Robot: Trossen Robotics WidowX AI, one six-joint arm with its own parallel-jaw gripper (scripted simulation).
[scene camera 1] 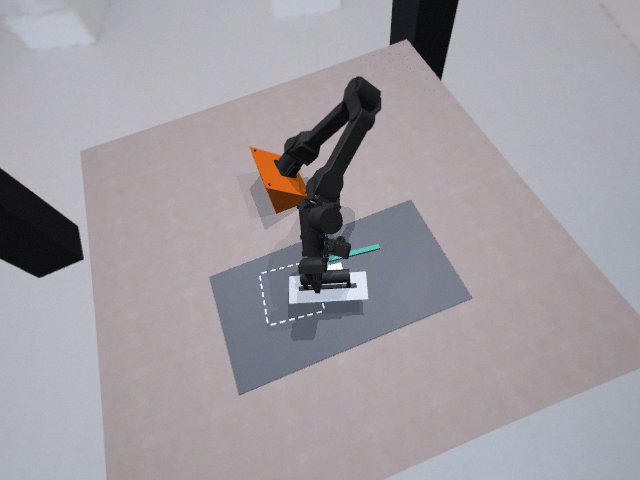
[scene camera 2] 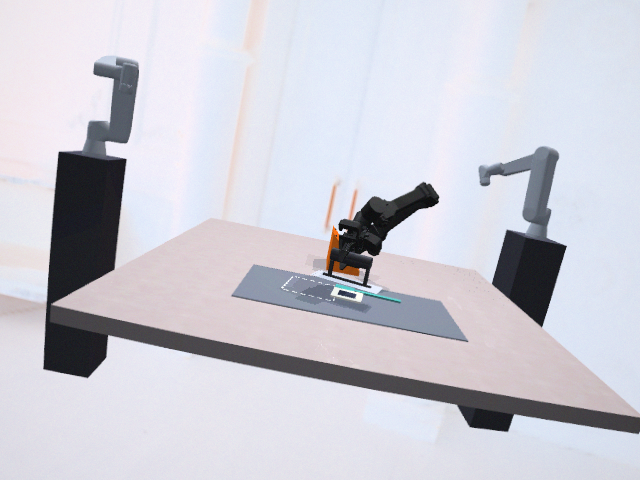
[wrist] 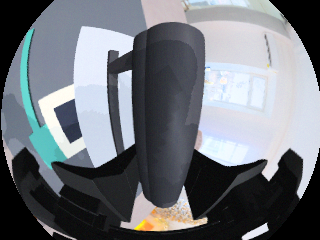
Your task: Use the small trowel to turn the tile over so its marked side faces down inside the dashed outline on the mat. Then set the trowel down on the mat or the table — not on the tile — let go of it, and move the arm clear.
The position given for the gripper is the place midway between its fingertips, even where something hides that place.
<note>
In view: the gripper [scene camera 1: 318, 290] and a tile [wrist: 59, 109].
The gripper is seen too in scene camera 2 [scene camera 2: 340, 265] and in the wrist view [wrist: 160, 142].
</note>
